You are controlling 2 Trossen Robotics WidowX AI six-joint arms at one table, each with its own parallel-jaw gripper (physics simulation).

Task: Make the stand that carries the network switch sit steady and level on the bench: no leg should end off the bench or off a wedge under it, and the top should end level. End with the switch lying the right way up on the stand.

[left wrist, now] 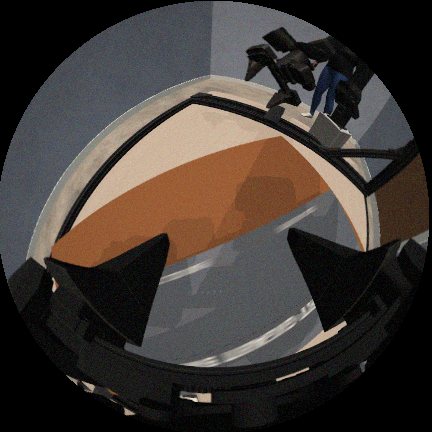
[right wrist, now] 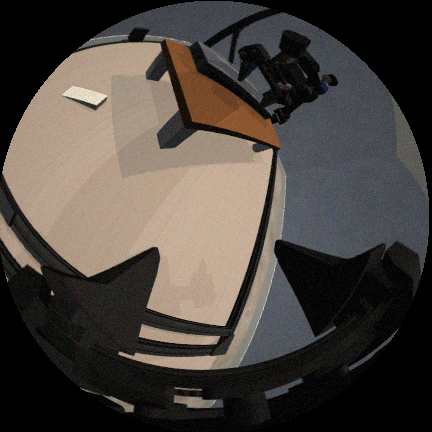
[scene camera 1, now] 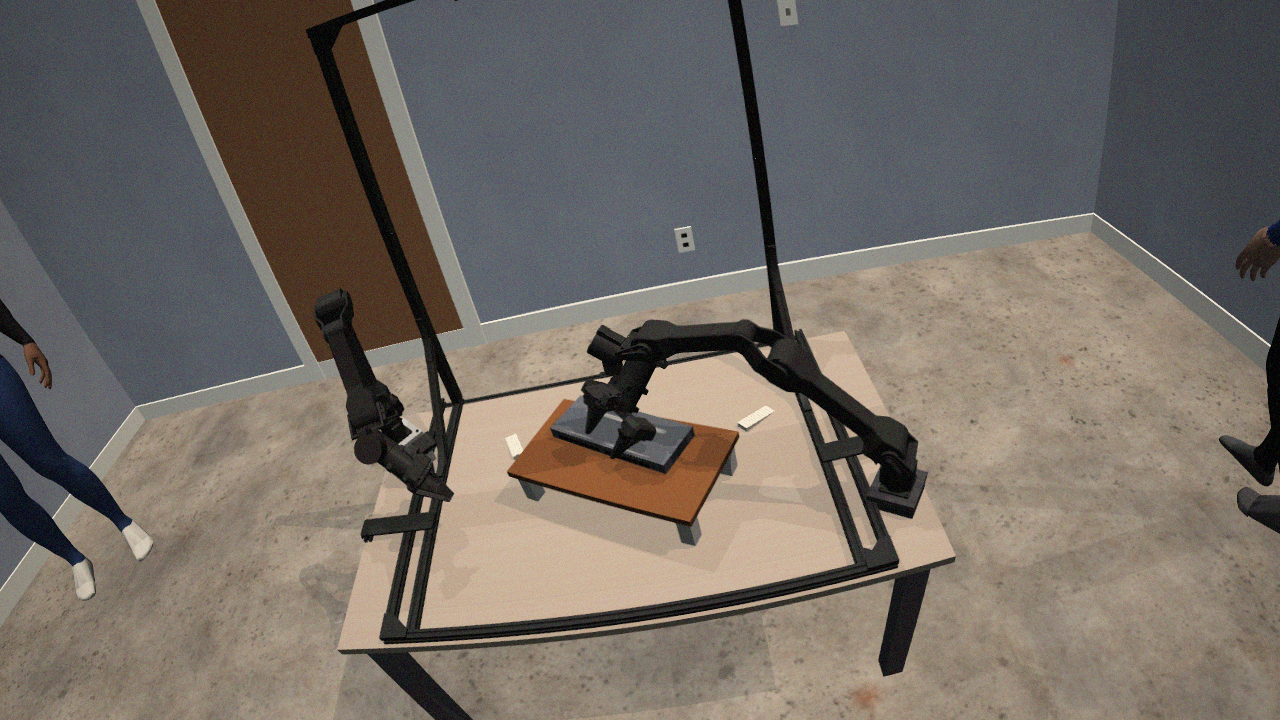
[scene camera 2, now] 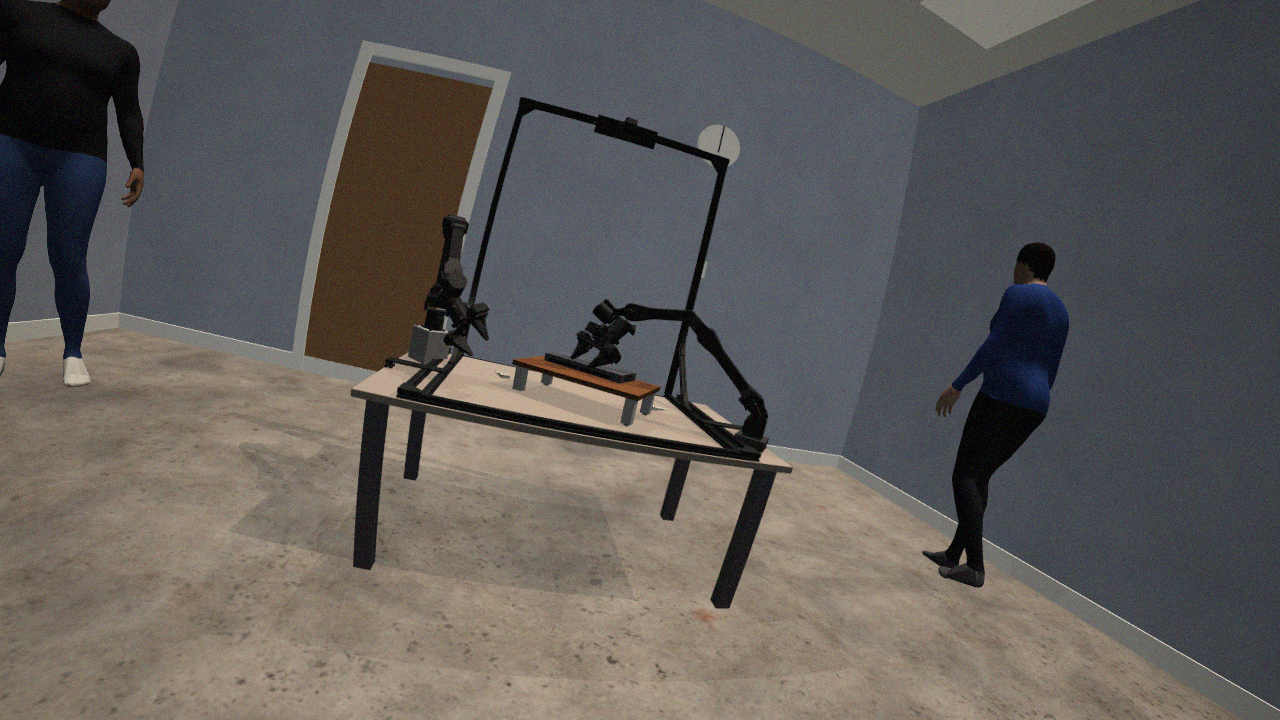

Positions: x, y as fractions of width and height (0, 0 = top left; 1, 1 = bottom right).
A stand shows in the left wrist view (0.46, 0.47), in the right wrist view (0.47, 0.24), in scene camera 1 (0.53, 0.69) and in scene camera 2 (0.49, 0.54).
